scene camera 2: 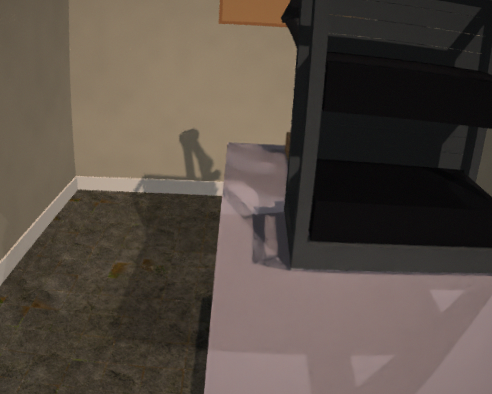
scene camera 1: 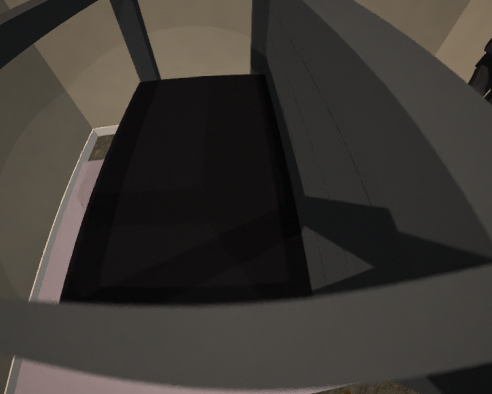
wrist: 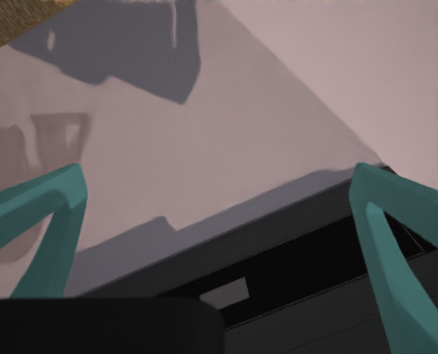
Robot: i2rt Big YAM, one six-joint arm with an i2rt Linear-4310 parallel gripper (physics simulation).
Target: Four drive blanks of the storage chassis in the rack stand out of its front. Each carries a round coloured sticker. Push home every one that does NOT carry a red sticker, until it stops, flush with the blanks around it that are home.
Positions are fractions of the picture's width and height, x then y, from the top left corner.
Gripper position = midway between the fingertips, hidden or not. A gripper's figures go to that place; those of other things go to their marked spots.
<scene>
The gripper (wrist: 0.50, 0.50): 13 cm from the lens. A dark grey rack (wrist: 0.69, 0.77): 44 cm from the lens.
</scene>
